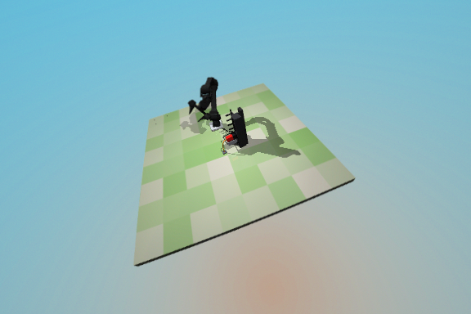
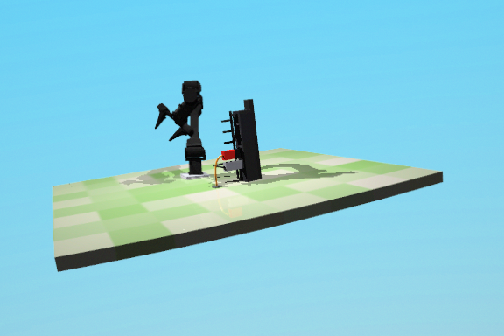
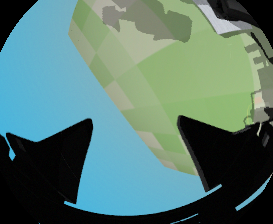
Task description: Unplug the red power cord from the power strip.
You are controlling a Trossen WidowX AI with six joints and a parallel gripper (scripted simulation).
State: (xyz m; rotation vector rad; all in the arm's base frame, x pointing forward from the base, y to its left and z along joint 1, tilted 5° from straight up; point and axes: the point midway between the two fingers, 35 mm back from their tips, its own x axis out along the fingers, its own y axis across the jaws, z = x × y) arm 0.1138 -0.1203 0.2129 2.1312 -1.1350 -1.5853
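Right now the red plug is 26 cm to the left of my gripper tip, 17 cm ahead of it and 9 cm below it. The rest, counted from my gripper tip: black power strip (32 cm to the left, 16 cm ahead, 7 cm below).
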